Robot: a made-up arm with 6 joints.
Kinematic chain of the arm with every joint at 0, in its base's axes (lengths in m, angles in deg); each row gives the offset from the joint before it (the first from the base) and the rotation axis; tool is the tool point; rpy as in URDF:
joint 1: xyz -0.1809 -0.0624 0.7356 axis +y
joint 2: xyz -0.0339 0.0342 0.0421 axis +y
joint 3: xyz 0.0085 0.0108 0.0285 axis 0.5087 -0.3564 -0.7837
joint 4: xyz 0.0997 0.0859 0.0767 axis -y
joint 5: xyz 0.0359 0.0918 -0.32 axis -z
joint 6: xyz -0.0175 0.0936 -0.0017 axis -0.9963 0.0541 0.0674
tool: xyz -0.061 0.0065 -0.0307 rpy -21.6 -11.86 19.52
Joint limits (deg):
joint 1: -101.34..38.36
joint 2: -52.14..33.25
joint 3: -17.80..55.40
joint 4: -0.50..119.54
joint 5: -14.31..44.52
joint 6: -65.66..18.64
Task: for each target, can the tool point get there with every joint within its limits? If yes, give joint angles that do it. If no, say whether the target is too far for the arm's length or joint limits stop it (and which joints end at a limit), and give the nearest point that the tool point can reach.
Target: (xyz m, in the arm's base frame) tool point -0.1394 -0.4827 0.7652
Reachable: no: joint limits stop it (at a limit: joint 2, joint 3, joint 5, joint 6) | nearest point 0.2073 -0.2235 1.0125 | short by 0.499 m
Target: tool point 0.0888 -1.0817 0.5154
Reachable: no: too far | nearest point 0.2635 -0.2355 0.5367 | short by 0.864 m
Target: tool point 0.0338 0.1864 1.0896
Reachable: yes | joints -44.28 -14.13 19.22 55.83 -9.32 -42.26
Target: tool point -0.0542 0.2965 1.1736
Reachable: yes | joints -45.19 -4.26 -2.84 104.26 4.53 -17.03
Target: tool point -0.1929 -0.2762 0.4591
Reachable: no: joint limits stop it (at a limit: joint 1, joint 2, joint 3, joint 5, joint 6) | nearest point 0.0269 -0.0751 0.3640 | short by 0.313 m
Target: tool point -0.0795 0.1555 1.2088
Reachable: yes | joints -77.77 20.61 17.18 89.76 -2.47 -36.91
